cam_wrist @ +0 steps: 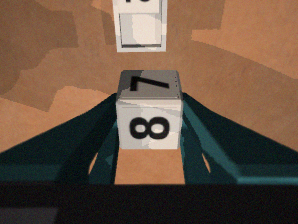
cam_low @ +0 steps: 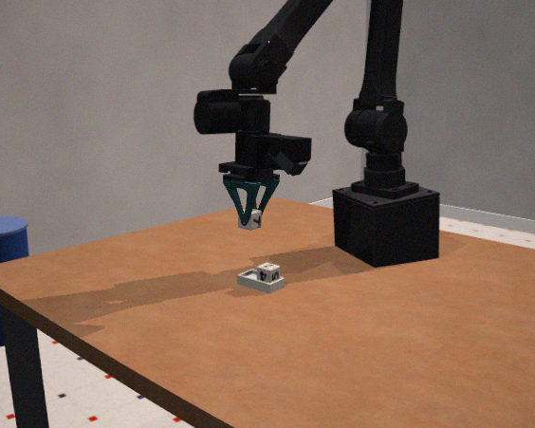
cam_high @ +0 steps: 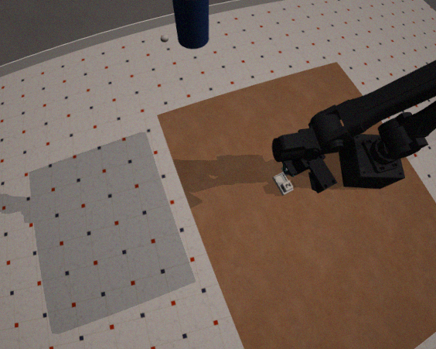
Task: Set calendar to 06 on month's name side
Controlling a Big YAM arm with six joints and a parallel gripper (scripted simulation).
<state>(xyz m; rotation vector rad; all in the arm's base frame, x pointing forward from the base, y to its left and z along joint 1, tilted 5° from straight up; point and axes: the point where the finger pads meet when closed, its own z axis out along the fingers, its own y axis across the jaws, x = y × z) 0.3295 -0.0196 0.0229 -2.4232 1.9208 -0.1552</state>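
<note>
The white tray is 10 mm behind my hand, 20 mm to the left of it and 120 mm below it. The rest, counted from my hand: white digit cube: 10 mm below.
</note>
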